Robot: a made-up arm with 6 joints.
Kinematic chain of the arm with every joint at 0, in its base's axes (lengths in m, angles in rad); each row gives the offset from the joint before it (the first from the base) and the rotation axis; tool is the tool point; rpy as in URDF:
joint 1: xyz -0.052 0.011 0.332 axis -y
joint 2: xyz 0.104 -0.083 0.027 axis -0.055 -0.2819 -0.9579
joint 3: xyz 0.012 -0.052 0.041 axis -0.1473 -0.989 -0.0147
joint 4: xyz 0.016 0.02 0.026 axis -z
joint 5: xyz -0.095 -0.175 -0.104 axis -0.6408 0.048 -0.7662
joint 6: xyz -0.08 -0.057 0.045 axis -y
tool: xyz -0.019 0.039 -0.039 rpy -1.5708 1.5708 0
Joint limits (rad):
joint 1: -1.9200..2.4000
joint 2: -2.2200..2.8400
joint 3: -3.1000..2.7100
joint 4: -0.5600..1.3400
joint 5: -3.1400..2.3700
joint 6: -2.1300..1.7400
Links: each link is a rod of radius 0.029 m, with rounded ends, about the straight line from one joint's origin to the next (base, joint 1, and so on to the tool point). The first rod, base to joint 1, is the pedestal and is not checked.
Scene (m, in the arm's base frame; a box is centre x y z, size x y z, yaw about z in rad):
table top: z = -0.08
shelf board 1: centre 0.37 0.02 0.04 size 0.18 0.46 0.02 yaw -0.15
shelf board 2: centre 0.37 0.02 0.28 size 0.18 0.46 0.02 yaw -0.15
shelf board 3: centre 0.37 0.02 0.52 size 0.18 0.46 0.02 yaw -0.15
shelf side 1: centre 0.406 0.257 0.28 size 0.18 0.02 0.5 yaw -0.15
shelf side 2: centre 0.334 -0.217 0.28 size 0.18 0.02 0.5 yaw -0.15
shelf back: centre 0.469 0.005 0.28 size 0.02 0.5 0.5 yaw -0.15
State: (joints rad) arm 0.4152 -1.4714 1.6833 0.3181 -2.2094 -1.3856
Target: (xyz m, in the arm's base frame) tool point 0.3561 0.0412 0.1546
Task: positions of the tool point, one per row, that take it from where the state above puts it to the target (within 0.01 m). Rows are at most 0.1 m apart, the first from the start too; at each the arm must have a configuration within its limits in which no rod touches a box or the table.
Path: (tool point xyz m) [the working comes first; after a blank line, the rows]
Joints at the target: -0.2492 -1.6206 1.7928 0.0204 -1.9373 -1.3852
Straight joint move there: touches shelf board 2.

1: 0.3095 0.0422 0.3898
2: 0.2520 0.0494 0.3885
3: 0.1948 0.0390 0.3833
4: 0.2123 0.0498 0.3097
5: 0.2043 0.0601 0.2303
6: 0.1692 0.0694 0.1546
7: 0.2300 0.0885 0.1524
8: 0.2955 0.0802 0.1531
9: 0.3561 0.0412 0.1546

